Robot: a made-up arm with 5 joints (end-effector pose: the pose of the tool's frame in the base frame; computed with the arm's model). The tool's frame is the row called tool.
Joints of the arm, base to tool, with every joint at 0 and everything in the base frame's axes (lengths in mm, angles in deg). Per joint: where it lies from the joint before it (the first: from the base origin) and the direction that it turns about. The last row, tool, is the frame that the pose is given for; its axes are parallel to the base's.
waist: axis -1 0 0 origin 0.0 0.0 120.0
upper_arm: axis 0 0 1 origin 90.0 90.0 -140.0
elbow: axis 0 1 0 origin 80.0 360.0 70.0
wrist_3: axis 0 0 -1 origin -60.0 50.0 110.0
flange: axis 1 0 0 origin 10.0 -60.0 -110.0
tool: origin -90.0 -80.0 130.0
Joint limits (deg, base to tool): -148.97..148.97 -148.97..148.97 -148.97..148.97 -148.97..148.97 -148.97..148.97
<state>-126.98 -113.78 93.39 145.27 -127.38</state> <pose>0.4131 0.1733 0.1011 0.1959 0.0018 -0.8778 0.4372</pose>
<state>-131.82 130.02 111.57 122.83 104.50</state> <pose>-0.3669 0.0792 -0.1417 0.8088 -0.4854 -0.0817 0.3218</pose>
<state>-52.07 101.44 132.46 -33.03 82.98</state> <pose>-0.1148 0.0691 0.1869 -0.0525 0.8285 0.1565 0.5350</pose>
Working (the frame after each row of the table, in the pose's form):
after waist: 0.0000 0.0000 0.1200 0.4389 0.0000 0.0000 0.8985
after upper_arm: 0.0900 0.1657 0.1049 0.2779 -0.3398 0.6955 0.5689
after elbow: -0.2787 0.1148 0.1535 -0.5245 0.3837 0.5347 0.5402
after wrist_3: -0.3519 0.2057 0.2213 -0.3938 0.5169 0.6662 0.3660
after flange: -0.2863 0.1109 0.1711 -0.0525 0.8285 0.1565 0.5350

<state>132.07 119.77 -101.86 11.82 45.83</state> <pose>-0.1446 -0.2244 0.2506 0.2635 0.5038 0.3276 0.7546</pose>
Working (the frame after each row of the table, in the pose's form):
after waist: 0.0000 0.0000 0.1200 -0.9138 0.0000 0.0000 0.4062
after upper_arm: 0.0900 -0.1642 0.1470 -0.4585 0.7904 0.3514 0.2038
after elbow: -0.2622 -0.0390 0.1812 -0.0162 0.3400 0.5774 0.7421
after wrist_3: -0.2583 -0.0273 0.3156 -0.0511 0.3365 0.4979 0.7976
after flange: -0.2592 -0.0955 0.2100 0.2635 0.5038 0.3276 0.7546

